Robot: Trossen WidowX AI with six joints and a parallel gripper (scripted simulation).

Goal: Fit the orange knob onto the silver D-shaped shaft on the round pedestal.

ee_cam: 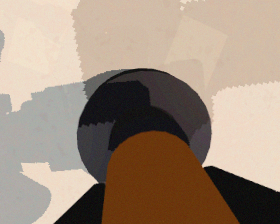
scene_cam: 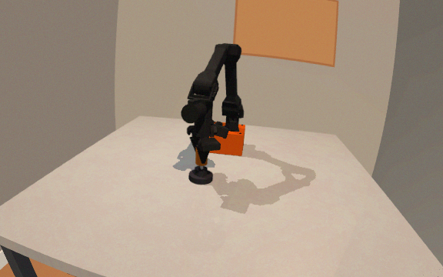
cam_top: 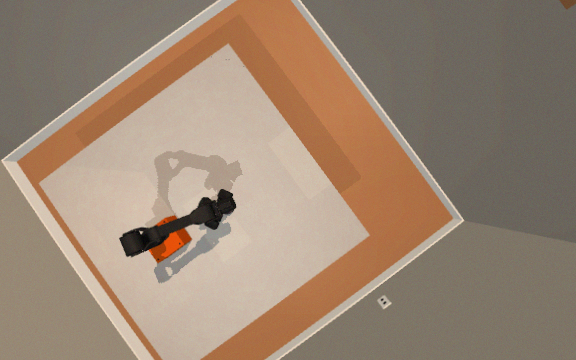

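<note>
My gripper tip is now 3 cm below the orange knob. From my gripper tip the other things lie so: round dark pedestal 4 cm below.
</note>
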